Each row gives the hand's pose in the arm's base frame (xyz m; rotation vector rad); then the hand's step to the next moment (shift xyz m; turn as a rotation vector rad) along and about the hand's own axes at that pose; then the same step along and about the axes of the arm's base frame.
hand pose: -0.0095 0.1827 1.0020 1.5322 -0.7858 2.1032
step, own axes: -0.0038 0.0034 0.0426 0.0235 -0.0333 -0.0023
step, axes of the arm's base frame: 0.0295 -0.0307 0.0056 0.0122 0.0267 0.0284
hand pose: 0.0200 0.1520 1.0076 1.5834 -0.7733 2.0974
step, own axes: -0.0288 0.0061 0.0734 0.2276 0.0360 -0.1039
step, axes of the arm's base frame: 0.0585 -0.0514 -0.0137 -0.1623 0.0359 0.1904
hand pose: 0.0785 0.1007 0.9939 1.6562 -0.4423 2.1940
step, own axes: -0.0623 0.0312 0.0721 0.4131 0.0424 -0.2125
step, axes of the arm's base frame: 0.0628 -0.0660 -0.0419 -0.3045 0.0963 0.3400
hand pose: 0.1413 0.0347 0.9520 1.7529 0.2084 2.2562
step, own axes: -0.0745 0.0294 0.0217 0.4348 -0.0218 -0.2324
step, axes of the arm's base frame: 0.0341 -0.0517 -0.0552 -0.3204 0.1651 0.3371
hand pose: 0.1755 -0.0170 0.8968 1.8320 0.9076 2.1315
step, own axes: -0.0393 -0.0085 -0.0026 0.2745 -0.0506 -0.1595
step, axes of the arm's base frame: 0.0041 -0.0142 -0.0375 -0.2233 0.1294 0.1917
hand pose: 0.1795 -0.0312 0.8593 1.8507 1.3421 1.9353
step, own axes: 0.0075 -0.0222 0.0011 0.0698 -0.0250 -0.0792
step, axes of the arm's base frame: -0.0109 0.0185 -0.0095 -0.0955 0.0213 0.0468
